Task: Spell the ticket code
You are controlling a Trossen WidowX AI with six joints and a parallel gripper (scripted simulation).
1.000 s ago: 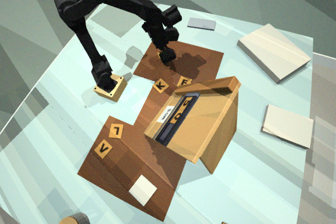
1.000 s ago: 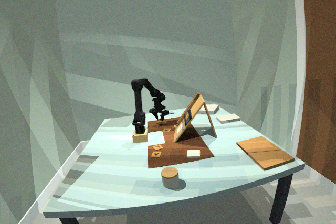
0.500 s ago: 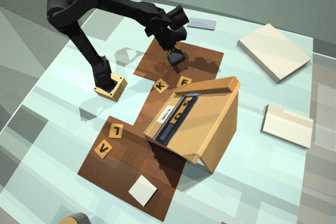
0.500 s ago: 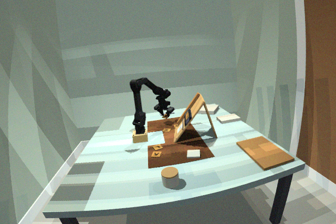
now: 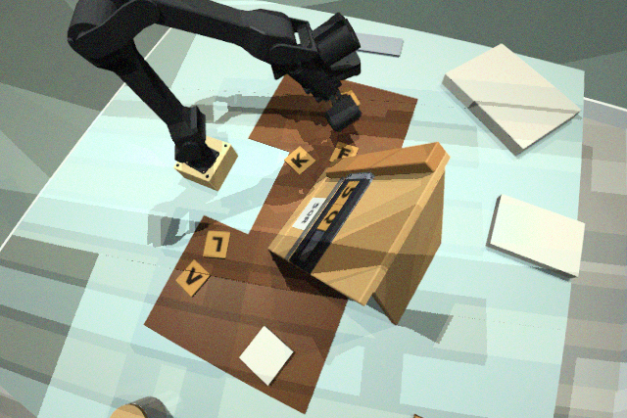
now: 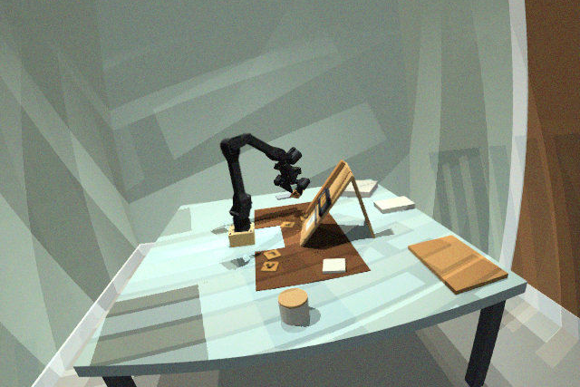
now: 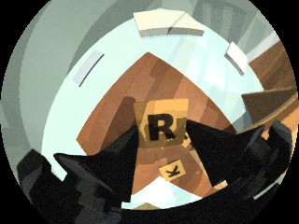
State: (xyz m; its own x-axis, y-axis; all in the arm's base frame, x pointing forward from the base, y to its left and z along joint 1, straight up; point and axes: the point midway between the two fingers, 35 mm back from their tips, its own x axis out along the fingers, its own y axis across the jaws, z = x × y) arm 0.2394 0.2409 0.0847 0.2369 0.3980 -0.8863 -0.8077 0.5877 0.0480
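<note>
My gripper tip is now 110 mm short of the q tile, 260 mm to the left of it and 40 mm below it. The rest, counted from my gripper tip: r tile: right at my gripper tip; then s tile: 120 mm ahead, 200 mm to the right, 40 mm above; then k tile: 60 mm behind, 130 mm to the right, 110 mm below.
</note>
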